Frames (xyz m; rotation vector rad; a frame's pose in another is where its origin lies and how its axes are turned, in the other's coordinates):
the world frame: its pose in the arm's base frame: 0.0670 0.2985 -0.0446 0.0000 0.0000 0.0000
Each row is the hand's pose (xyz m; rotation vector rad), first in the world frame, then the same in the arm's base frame.
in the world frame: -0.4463 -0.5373 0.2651 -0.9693 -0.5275 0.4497
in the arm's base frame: -0.3793 -0.2388 0.2205 -0.9693 -0.5275 0.4497
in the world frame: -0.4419 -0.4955 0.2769 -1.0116 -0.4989 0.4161
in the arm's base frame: -0.3749 -0.1970 0.2323 -1.0116 -0.4989 0.4161
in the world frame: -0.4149 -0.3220 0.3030 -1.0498 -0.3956 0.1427
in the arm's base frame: -0.3479 -0.0235 0.2584 -1.0498 -0.3956 0.1427
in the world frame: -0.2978 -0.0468 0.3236 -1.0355 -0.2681 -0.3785
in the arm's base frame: -0.2308 0.2517 0.2790 -1.0355 -0.2681 -0.3785
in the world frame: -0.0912 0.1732 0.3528 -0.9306 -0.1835 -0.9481
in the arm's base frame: -0.0242 0.4717 0.3082 -0.9306 -0.1835 -0.9481
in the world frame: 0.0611 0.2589 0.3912 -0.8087 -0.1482 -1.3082
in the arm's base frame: 0.1281 0.5574 0.3466 -0.8087 -0.1482 -1.3082
